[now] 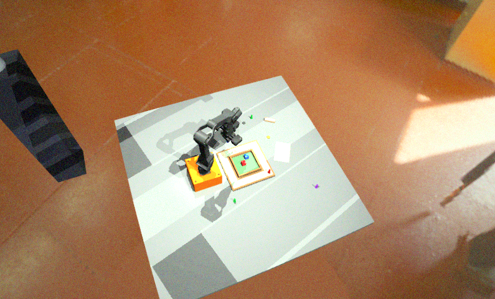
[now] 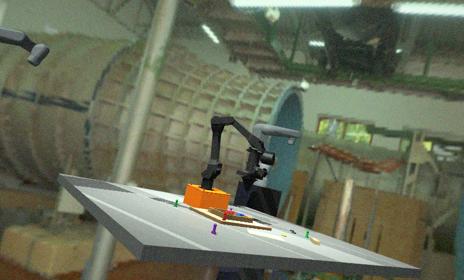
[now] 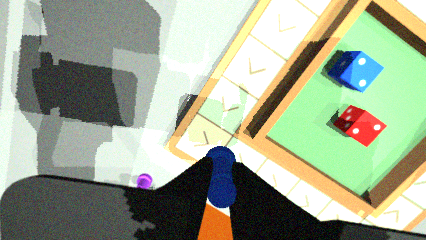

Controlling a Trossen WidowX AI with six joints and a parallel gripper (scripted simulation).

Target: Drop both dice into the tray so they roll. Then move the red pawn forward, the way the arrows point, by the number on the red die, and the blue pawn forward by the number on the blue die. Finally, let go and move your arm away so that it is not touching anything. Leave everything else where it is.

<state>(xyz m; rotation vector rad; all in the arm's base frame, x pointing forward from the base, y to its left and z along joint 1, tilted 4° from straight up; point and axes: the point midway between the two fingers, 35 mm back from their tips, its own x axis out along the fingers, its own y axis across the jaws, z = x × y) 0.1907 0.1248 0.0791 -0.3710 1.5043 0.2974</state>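
My gripper tip is now 8 cm short of the green tray, 12 cm to the left of it and 14 cm above it. The rest, counted from my gripper tip: red pawn (19 cm ahead, 23 cm to the right, 12 cm below); yellow token (30 cm ahead, 2 cm to the left, 14 cm below); blue pawn (1 cm above).
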